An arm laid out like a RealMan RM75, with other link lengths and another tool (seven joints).
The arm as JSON. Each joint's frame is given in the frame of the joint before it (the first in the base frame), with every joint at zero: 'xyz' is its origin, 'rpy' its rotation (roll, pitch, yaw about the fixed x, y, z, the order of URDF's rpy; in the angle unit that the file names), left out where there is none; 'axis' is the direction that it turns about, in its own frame. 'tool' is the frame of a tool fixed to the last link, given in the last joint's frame.
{
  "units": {
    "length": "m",
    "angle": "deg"
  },
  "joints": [
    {
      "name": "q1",
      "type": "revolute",
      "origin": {
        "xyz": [
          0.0,
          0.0,
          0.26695
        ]
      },
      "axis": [
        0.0,
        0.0,
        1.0
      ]
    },
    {
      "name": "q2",
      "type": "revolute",
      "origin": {
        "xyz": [
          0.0,
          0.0,
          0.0
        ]
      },
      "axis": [
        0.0,
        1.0,
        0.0
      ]
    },
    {
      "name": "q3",
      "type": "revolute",
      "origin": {
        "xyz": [
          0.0,
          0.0,
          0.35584
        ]
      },
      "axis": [
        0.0,
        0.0,
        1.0
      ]
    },
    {
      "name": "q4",
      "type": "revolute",
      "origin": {
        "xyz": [
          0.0,
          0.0,
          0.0
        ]
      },
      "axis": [
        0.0,
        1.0,
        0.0
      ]
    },
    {
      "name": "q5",
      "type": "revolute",
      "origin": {
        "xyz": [
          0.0,
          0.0,
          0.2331
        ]
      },
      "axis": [
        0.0,
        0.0,
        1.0
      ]
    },
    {
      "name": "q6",
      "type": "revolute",
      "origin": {
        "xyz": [
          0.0,
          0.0,
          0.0
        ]
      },
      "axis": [
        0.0,
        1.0,
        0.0
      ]
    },
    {
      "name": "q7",
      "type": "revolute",
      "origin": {
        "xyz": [
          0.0,
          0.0,
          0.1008
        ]
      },
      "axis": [
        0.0,
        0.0,
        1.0
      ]
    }
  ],
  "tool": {
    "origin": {
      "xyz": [
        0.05,
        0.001,
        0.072
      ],
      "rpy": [
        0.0,
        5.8,
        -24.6
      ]
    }
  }
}
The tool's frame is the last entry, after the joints.
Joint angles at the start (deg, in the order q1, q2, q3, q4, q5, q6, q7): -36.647 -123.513 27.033 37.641 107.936 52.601 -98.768
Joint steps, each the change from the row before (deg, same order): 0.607 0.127 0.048 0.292 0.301 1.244 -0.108; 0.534 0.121 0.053 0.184 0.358 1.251 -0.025; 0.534 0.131 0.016 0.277 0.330 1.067 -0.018; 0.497 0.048 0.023 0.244 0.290 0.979 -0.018; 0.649 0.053 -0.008 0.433 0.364 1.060 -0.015; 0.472 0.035 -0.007 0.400 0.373 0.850 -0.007; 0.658 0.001 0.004 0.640 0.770 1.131 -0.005; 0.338 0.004 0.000 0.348 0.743 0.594 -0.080
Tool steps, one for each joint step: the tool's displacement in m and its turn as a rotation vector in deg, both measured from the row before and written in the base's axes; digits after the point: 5 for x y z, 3 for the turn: -0.00245 -0.00424 0.00049 -0.590 -0.037 -0.417; -0.00190 -0.00408 -0.00036 -0.715 0.008 -0.490; -0.00230 -0.00382 0.00065 -0.510 0.103 -0.363; -0.00190 -0.00378 -0.00020 -0.522 0.020 -0.321; -0.00287 -0.00466 0.00067 -0.461 0.147 -0.277; -0.00180 -0.00348 0.00052 -0.395 0.208 -0.283; -0.00252 -0.00501 0.00006 -0.674 0.522 -0.368; -0.00166 -0.00278 -0.00069 -0.580 0.476 -0.129
